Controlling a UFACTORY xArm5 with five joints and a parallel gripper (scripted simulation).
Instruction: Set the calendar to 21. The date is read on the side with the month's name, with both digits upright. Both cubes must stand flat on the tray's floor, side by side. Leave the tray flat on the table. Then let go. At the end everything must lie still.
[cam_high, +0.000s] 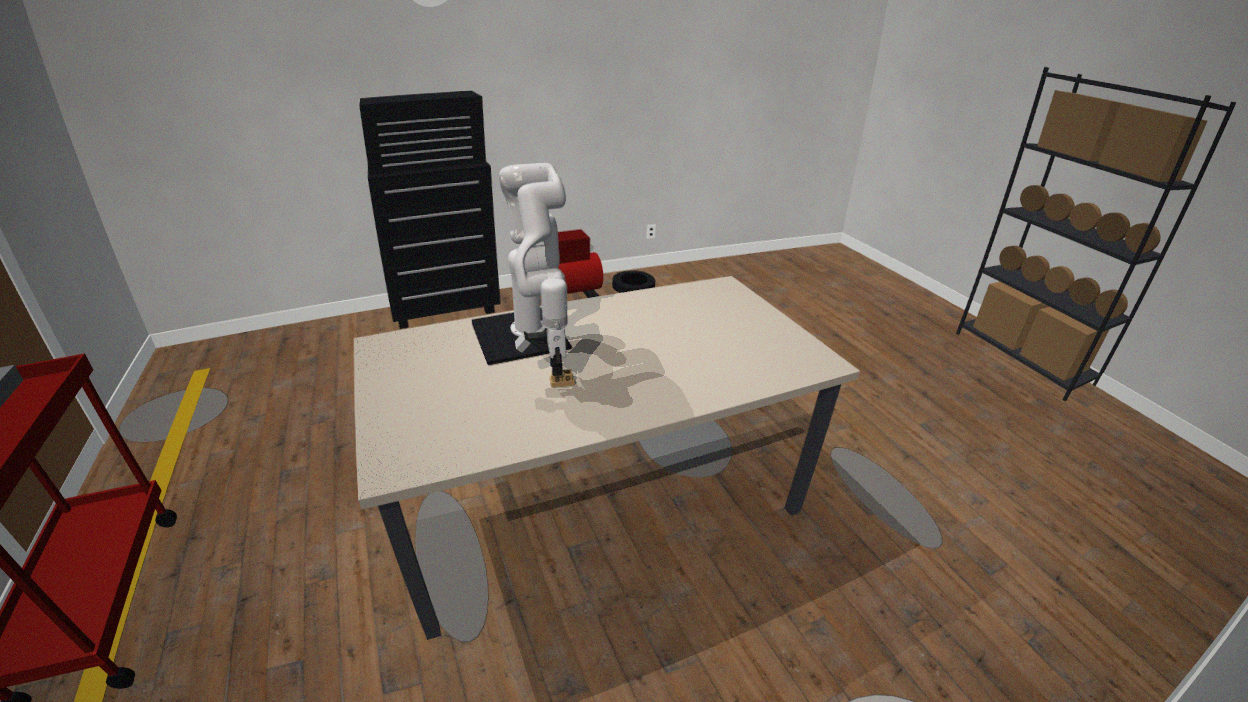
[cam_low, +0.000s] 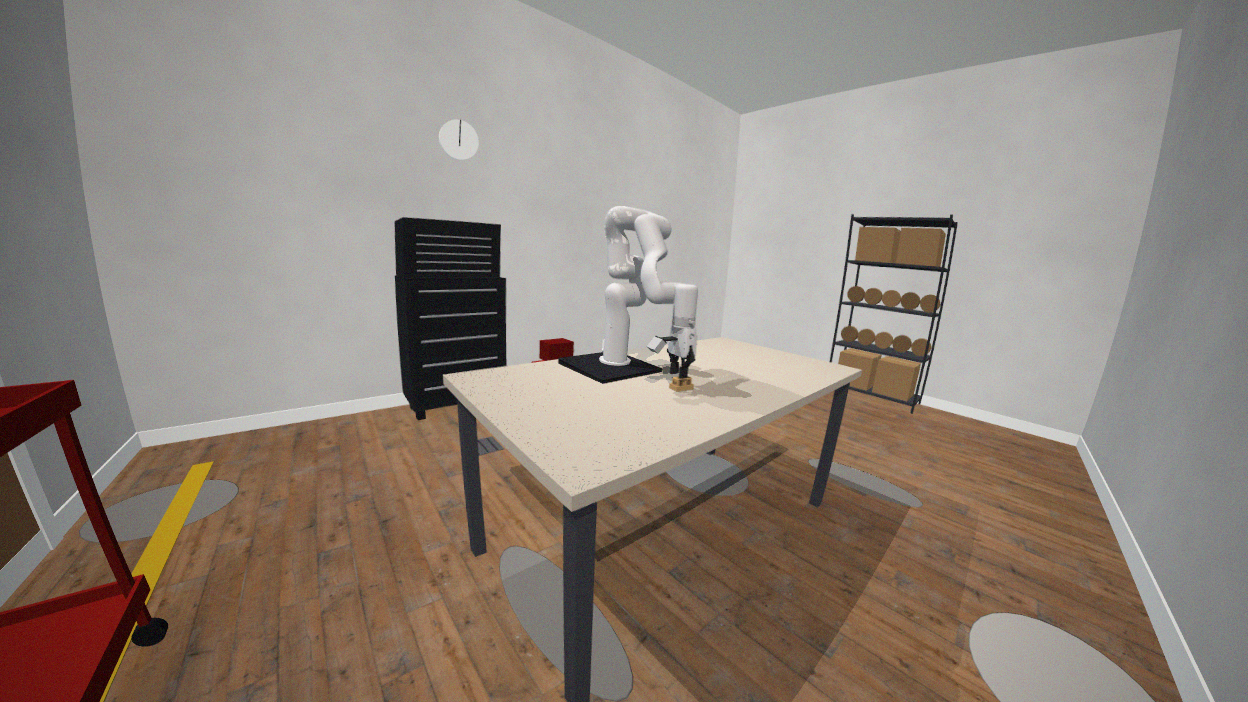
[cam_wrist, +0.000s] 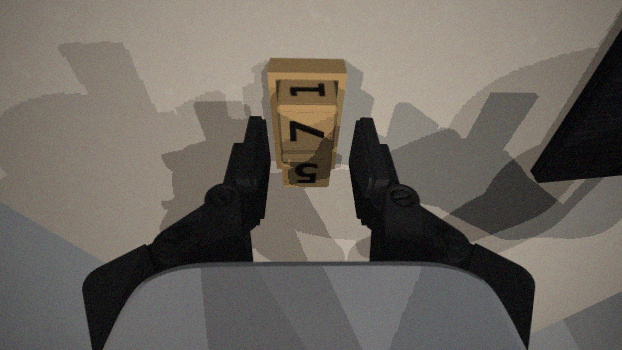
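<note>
Now: the wooden digit cube 40 mm below my hand. Round my hand: wooden tray: 60 mm below, 20 mm to the left.
</note>
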